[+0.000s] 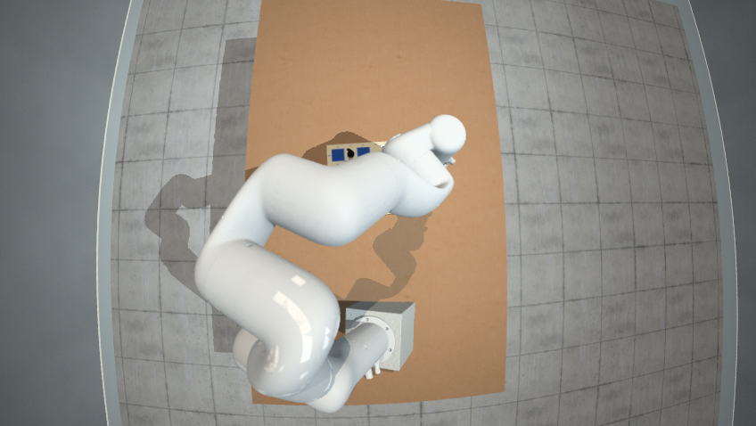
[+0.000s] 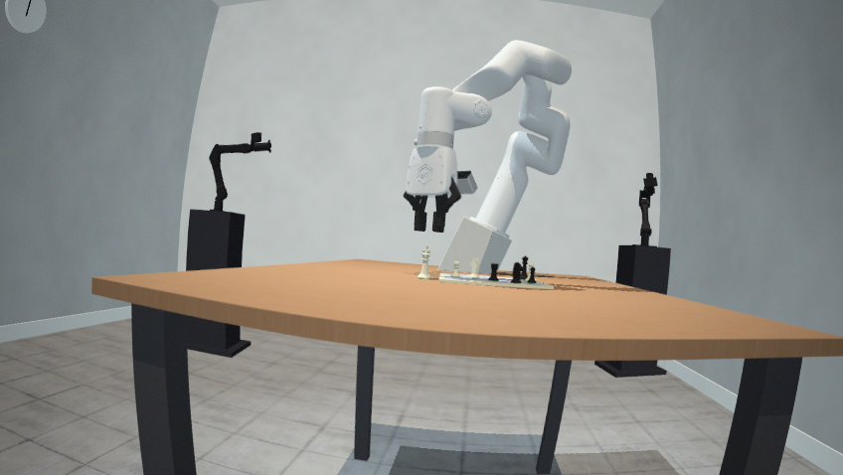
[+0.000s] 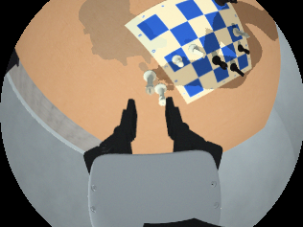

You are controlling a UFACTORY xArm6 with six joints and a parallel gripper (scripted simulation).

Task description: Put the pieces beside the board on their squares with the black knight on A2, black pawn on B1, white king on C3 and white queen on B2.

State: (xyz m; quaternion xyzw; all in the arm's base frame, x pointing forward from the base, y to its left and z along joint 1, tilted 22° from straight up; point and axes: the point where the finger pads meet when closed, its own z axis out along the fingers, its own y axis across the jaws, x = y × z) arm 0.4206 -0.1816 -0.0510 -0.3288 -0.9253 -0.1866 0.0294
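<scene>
My hand is 8 cm above the white piece. Also, from my hand: black chess piece: 22 cm to the left, 8 cm below, 6 cm behind; then pale piece: 10 cm to the left, 9 cm below; then chessboard: 14 cm to the left, 11 cm below, 1 cm ahead.
</scene>
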